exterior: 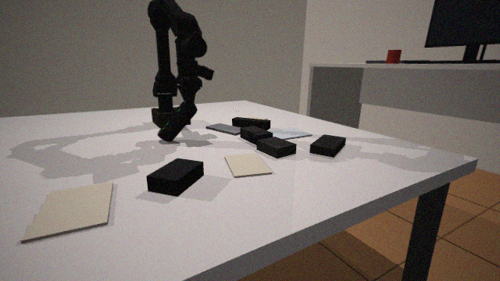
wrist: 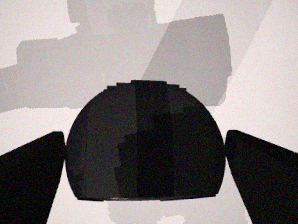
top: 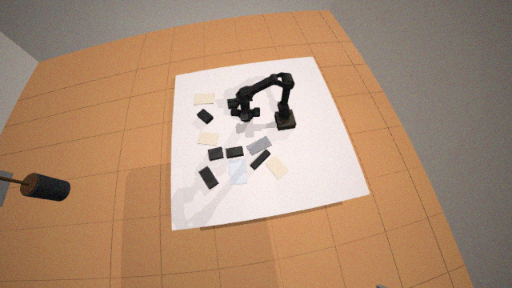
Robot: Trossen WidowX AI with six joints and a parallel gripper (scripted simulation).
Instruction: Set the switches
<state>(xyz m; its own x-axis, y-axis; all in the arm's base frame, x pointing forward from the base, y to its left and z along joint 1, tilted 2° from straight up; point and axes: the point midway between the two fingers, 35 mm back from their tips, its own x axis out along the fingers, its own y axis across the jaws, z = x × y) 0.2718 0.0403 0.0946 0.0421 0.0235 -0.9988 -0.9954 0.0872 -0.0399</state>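
My gripper tip is now 8 cm past the grey plate, 16 cm to the right of it and 11 cm above it. From my gripper tip the other things lie so: long dark block 8 cm behind, 27 cm to the left, 9 cm below; pale blue plate 7 cm ahead, 34 cm to the left, 11 cm below.
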